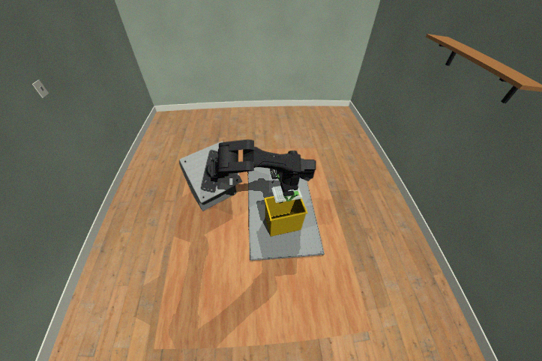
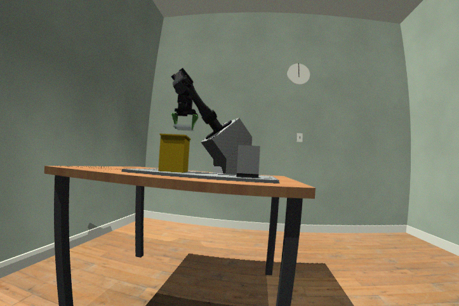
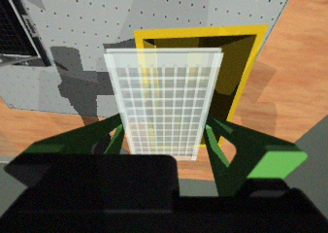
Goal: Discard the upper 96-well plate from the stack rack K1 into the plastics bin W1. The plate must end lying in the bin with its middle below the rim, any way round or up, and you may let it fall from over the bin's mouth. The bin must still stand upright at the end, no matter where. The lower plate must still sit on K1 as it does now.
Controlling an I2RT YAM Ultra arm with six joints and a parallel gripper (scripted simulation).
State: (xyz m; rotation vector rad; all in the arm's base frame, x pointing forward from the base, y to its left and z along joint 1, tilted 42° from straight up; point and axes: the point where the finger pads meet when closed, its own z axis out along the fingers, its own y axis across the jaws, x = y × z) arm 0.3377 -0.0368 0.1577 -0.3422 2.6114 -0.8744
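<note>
Now: hand 14 cm above the yellow plastics bin, 4 cm to the left of it and 1 cm past it.
</note>
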